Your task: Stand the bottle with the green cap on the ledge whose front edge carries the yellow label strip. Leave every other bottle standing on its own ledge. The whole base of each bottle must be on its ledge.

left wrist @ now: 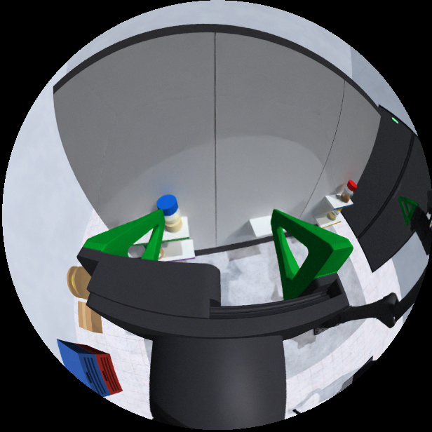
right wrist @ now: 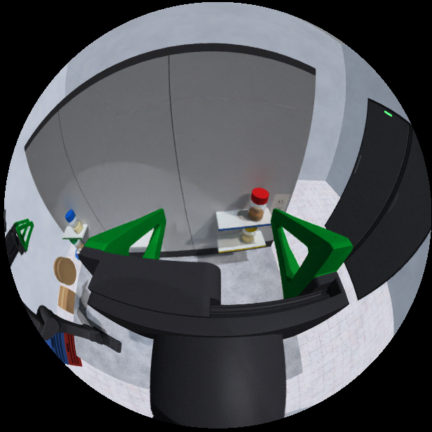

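In the left wrist view, a blue-capped bottle [left wrist: 173,218] stands on the green-strip ledge [left wrist: 183,231]. Part of another bottle [left wrist: 161,252] shows behind a finger on the purple-strip ledge [left wrist: 182,249] below; its cap is hidden. In the right wrist view, a green patch and a small bottle show under the far left upper ledge. The yellow-strip ledge [right wrist: 227,244] [left wrist: 323,222] holds a yellow-capped bottle [right wrist: 248,236]. Above it, a red-capped bottle [right wrist: 257,206] [left wrist: 349,190] stands on the blue-strip ledge [right wrist: 232,220]. My left gripper [left wrist: 217,215] and right gripper [right wrist: 218,210] are open, empty and apart from the bottles.
A white block-like ledge [left wrist: 259,226] is at the wall between the two ledge pairs. Round wooden pieces [left wrist: 76,282], a wooden block [left wrist: 90,316] and blue and red boxes [left wrist: 82,367] are at the left. A black cabinet [right wrist: 372,195] stands at the right.
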